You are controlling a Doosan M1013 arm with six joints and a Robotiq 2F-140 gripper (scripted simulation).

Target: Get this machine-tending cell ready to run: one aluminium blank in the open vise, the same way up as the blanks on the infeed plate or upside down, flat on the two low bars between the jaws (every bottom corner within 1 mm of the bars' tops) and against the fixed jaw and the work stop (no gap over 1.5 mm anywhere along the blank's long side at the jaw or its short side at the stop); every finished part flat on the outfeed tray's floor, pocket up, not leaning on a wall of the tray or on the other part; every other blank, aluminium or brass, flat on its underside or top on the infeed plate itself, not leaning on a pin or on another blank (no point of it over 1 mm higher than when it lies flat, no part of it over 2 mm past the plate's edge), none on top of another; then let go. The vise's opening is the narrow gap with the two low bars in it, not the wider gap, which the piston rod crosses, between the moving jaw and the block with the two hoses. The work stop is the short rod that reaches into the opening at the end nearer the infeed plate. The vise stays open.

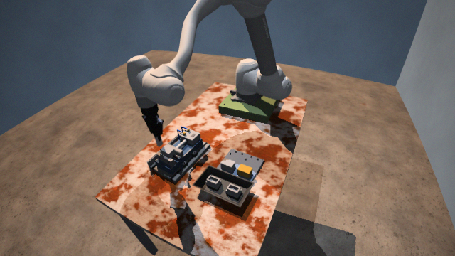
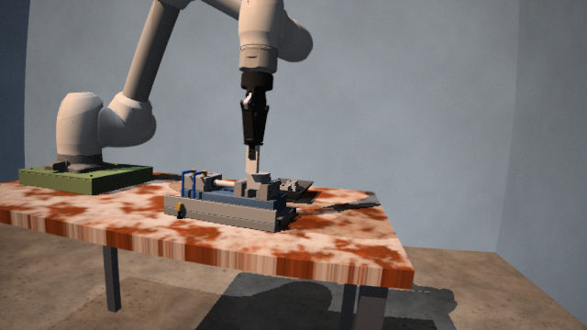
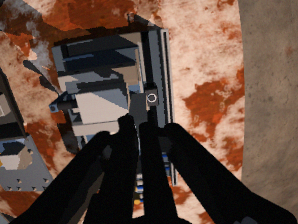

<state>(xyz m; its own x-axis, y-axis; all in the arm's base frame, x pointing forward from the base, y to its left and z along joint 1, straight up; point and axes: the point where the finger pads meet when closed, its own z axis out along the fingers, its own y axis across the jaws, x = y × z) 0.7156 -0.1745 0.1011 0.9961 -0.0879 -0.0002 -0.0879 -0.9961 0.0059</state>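
Now: the piston rod 8 cm below my hand, 8 cm behind it and 6 cm to the left of it. From my hand the other things lie so: infeed plate 37 cm to the left, 15 cm below, 14 cm behind; then vise 12 cm below, 7 cm behind, 6 cm to the left; then aluminium blank 32 cm to the left, 13 cm below, 10 cm behind.
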